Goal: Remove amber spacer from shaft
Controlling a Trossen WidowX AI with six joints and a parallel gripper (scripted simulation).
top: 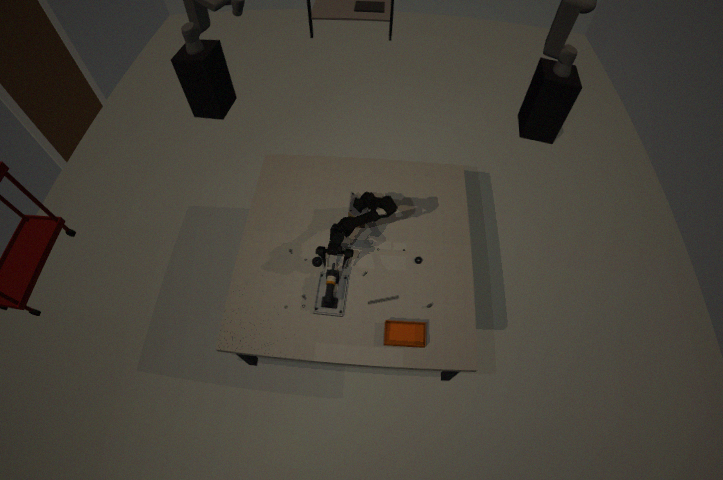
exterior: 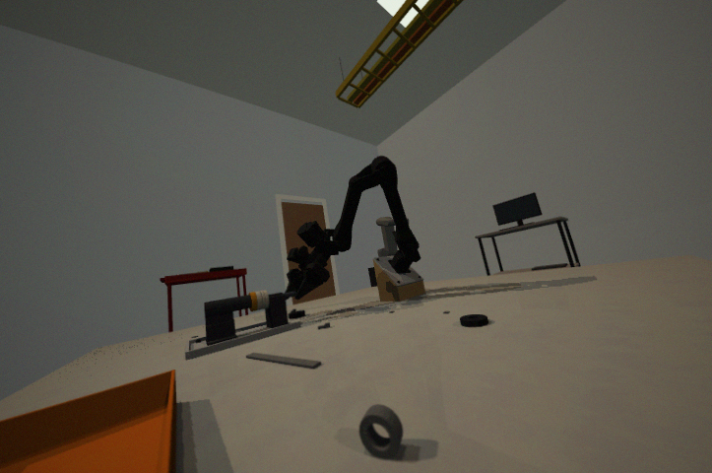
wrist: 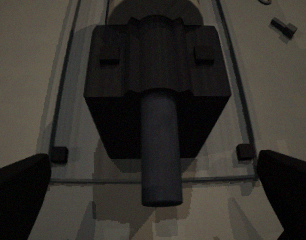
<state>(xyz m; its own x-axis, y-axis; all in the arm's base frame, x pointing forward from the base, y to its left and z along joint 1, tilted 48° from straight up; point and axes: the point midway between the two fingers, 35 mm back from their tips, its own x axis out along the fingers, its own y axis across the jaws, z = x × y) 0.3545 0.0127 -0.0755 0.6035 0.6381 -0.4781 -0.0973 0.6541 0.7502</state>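
Now: gripper tip 50 mm short of the shaft and 10 mm below it. The rest, counted from my gripper tip: amber spacer: 100 mm ahead, 10 mm to the left, 10 mm above; then pale spacer: 70 mm ahead, 10 mm to the left, 10 mm above; then white spacer: 80 mm ahead, 10 mm to the left, 10 mm above.
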